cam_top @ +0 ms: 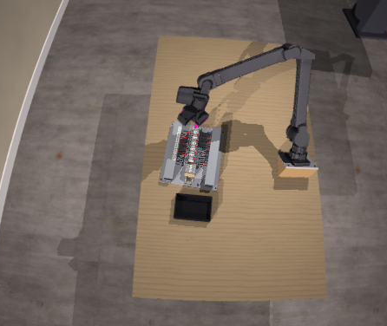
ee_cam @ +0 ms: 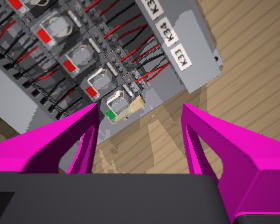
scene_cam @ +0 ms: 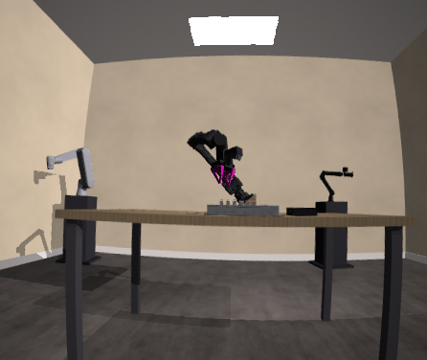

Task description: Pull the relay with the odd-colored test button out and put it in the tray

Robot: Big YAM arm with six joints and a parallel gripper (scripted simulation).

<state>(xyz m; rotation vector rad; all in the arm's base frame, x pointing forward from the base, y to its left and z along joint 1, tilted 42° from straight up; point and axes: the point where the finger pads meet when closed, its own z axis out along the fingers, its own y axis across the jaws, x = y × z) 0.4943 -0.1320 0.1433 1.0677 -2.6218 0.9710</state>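
My hand is 30 mm past the relay, 10 mm to the left of it and 100 mm above it. Also, from my hand: black tray: 20 mm ahead, 360 mm to the left, 130 mm below.
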